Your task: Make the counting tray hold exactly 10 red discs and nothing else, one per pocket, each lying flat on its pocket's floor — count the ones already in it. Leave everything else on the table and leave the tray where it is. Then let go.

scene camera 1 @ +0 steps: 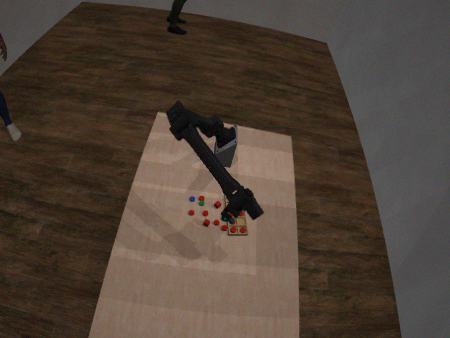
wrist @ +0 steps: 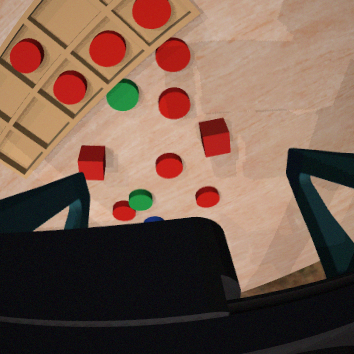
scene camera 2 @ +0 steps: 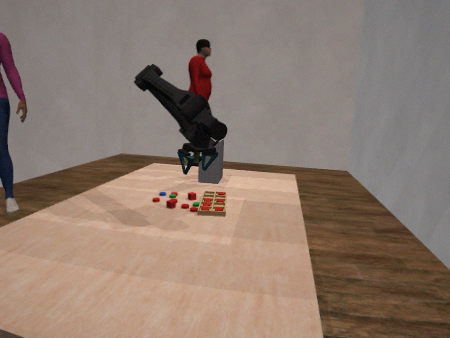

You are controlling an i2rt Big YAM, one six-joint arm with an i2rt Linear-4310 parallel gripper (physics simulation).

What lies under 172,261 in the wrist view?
My gripper.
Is my gripper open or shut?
Open.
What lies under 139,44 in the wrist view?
A wooden counting tray.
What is my gripper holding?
Nothing.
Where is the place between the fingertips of my gripper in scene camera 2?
194,172
